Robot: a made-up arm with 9 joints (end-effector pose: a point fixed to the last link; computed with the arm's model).
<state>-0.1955 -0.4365 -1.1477 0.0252 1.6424 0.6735 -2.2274 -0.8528 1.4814</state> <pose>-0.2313 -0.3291 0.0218 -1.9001 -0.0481 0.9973</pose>
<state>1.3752 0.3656 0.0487 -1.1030 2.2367 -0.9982 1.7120 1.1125 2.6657</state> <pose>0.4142 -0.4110 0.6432 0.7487 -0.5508 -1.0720</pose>
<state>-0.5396 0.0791 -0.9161 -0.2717 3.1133 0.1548 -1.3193 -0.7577 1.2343</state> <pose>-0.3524 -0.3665 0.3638 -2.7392 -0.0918 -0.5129</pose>
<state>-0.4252 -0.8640 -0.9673 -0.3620 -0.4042 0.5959 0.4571 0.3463 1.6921</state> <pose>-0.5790 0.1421 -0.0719 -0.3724 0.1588 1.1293</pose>
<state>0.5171 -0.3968 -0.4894 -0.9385 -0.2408 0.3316 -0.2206 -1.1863 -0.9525</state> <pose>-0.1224 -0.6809 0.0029 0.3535 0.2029 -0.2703</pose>
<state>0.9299 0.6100 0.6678 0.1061 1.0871 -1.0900 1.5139 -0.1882 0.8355</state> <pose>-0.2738 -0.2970 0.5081 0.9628 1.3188 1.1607</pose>
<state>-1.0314 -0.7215 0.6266 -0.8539 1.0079 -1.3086 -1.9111 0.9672 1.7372</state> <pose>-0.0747 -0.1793 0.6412 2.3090 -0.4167 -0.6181</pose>
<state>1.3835 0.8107 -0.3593 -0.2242 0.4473 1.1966 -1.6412 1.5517 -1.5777</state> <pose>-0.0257 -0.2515 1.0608 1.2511 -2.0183 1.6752</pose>
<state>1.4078 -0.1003 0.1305 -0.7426 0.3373 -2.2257 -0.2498 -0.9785 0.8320</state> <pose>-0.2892 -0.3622 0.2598 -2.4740 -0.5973 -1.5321</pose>
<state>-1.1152 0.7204 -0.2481 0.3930 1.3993 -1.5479 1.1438 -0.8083 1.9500</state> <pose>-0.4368 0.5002 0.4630 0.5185 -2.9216 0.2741</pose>
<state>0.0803 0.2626 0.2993 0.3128 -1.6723 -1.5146 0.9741 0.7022 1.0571</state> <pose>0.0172 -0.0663 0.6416 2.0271 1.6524 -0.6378</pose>
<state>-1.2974 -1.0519 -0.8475 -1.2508 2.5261 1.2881 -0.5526 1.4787 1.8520</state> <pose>-0.5349 -0.3052 0.2699 0.3311 0.1168 2.9680</pose>
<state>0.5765 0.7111 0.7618 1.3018 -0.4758 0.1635 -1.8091 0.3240 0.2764</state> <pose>0.0155 -0.1719 0.1876 0.2328 -0.4814 1.9341</pose>
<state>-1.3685 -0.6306 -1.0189 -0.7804 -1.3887 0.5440 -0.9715 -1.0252 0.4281</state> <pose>-0.4766 0.1568 0.1111 0.9224 0.0988 0.2221</pose>
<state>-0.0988 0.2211 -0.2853 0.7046 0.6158 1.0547 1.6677 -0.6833 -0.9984</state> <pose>-0.3817 0.5854 0.2207 -1.4447 -0.6991 2.5610</pose>
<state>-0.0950 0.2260 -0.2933 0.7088 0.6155 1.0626 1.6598 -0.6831 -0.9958</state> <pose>-0.3861 0.5846 0.2223 -1.4366 -0.7038 2.5709</pose>
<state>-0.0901 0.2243 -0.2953 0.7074 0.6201 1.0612 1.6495 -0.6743 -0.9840</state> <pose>-0.3943 0.5789 0.2177 -1.4493 -0.7083 2.5934</pose>
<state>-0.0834 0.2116 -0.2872 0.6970 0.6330 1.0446 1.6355 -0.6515 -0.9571</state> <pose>-0.4077 0.5648 0.2025 -1.4973 -0.7108 2.6358</pose>
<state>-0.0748 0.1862 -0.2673 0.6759 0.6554 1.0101 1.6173 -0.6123 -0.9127</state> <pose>-0.4255 0.5395 0.1747 1.5186 0.6765 -2.5814</pose>
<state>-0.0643 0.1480 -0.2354 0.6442 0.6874 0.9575 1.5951 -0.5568 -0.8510</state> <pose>-0.4438 0.5011 0.1341 1.5122 0.6050 -2.4365</pose>
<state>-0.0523 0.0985 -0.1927 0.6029 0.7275 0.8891 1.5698 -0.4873 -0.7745</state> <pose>-0.4575 0.4484 0.0831 1.4985 0.5085 -2.2541</pose>
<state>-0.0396 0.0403 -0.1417 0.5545 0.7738 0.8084 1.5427 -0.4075 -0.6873</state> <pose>-0.4608 0.3828 0.0275 1.4720 0.3907 -2.0441</pose>
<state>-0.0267 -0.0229 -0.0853 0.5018 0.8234 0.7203 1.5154 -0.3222 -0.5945</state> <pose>-0.4508 0.3078 -0.0255 1.4277 0.2579 -1.8199</pose>
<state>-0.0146 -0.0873 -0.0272 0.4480 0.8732 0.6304 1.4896 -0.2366 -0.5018</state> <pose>-0.4283 0.2299 -0.0685 1.3651 0.1196 -1.5967</pose>
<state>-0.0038 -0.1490 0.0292 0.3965 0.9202 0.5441 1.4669 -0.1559 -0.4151</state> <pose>-0.3979 0.1561 -0.0975 1.2884 -0.0132 -1.3890</pose>
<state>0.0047 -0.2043 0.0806 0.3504 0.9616 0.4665 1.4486 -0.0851 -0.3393</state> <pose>-0.3659 0.0927 -0.1127 1.2061 -0.1309 -1.2096</pose>
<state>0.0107 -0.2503 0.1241 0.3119 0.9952 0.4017 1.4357 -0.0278 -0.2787</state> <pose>-0.3378 0.0431 -0.1177 1.1290 -0.2258 -1.0670</pose>
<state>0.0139 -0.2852 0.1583 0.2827 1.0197 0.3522 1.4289 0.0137 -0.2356</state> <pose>-0.3169 0.0083 -0.1174 1.0668 -0.2943 -0.9653</pose>
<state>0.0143 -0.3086 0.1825 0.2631 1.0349 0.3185 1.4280 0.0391 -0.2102</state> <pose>-0.3039 -0.0128 -0.1158 1.0261 -0.3362 -0.9033</pose>
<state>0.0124 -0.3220 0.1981 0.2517 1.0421 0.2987 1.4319 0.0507 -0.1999</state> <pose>-0.2978 -0.0232 -0.1149 1.0063 -0.3564 -0.8745</pose>
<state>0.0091 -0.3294 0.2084 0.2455 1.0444 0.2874 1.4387 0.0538 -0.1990</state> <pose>-0.2958 -0.0271 -0.1150 1.0007 -0.3633 -0.8659</pose>
